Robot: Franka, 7 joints.
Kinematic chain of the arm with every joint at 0, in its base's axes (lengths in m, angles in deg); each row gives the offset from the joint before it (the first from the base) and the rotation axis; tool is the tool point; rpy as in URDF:
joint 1: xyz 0 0 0.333 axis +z
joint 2: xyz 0 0 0 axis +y
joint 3: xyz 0 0 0.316 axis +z
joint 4: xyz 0.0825 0 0 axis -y
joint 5: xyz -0.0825 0 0.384 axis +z
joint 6: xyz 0 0 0 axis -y
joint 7: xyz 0.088 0 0 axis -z
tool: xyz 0 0 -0.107 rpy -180 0 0
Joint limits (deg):
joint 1: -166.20..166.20
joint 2: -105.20..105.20
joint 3: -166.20..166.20
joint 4: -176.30..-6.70
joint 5: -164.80..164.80
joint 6: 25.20..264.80
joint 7: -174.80..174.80
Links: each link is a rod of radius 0.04 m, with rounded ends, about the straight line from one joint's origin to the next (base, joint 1, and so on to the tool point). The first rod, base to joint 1, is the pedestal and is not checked.
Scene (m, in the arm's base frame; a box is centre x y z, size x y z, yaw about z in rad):
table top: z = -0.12
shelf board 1: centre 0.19 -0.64 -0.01 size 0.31 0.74 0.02 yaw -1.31
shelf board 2: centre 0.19 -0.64 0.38 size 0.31 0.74 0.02 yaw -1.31
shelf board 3: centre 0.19 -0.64 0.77 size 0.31 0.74 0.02 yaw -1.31
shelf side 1: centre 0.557 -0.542 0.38 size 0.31 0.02 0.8 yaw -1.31
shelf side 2: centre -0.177 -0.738 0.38 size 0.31 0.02 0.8 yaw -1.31
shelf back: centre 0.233 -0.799 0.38 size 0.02 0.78 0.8 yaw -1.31
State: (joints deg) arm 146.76 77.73 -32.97 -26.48 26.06 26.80 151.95
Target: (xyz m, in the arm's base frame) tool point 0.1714 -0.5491 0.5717
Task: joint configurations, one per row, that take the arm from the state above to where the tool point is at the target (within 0.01 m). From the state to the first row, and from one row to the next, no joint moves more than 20 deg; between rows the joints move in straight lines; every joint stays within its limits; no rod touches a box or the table.
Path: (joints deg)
1: 140.08 61.12 -35.40 -38.52 22.49 27.27 153.12
2: 133.41 44.51 -37.82 -50.55 18.91 27.74 154.29
3: 126.73 27.90 -40.25 -62.59 15.34 28.21 155.46
4: 120.05 11.29 -42.68 -74.62 11.76 28.69 156.63
5: 113.37 -5.32 -45.10 -86.66 8.19 29.16 157.80
6: 97.19 -13.40 -51.46 -88.68 7.74 28.37 156.63
7: 81.01 -21.48 -57.83 -90.70 7.30 27.57 155.46
8: 64.83 -29.56 -64.19 -92.72 6.85 26.78 154.29
9: 48.65 -37.64 -70.55 -94.74 6.40 25.99 153.12
10: 32.47 -45.73 -76.91 -96.76 5.96 25.20 151.95
11: 46.13 -45.32 -90.31 -80.56 2.80 26.91 151.95
12: 59.79 -44.92 -103.71 -64.35 -0.35 28.61 151.95
13: 73.45 -44.52 -117.11 -48.15 -3.51 30.32 151.95

